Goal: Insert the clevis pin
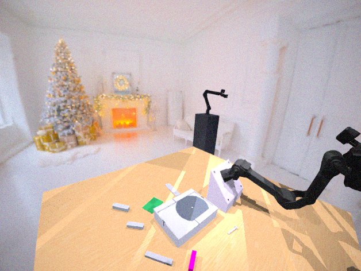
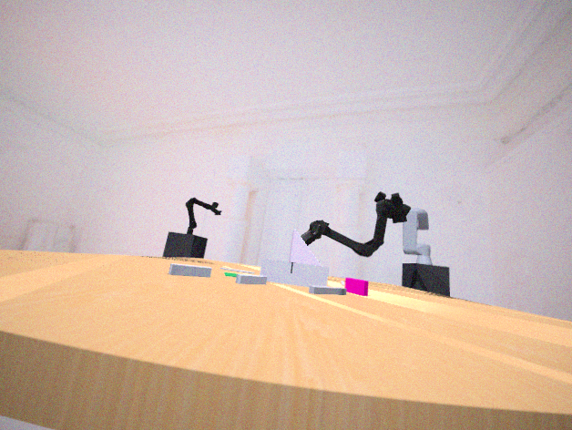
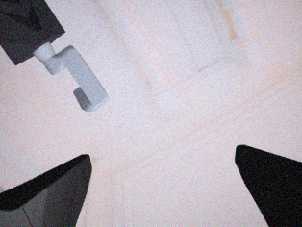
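Right now my gripper tip is 39 cm short of the steel clevis pin, 31 cm to the left of it and 46 cm above it. The rest, counted from my gripper tip: magenta block: 62 cm ahead, 32 cm to the right, 45 cm below; then steel tray: 51 cm ahead, 50 cm to the right, 42 cm below; then grey aluminium disc: 48 cm ahead, 49 cm to the right, 41 cm below.
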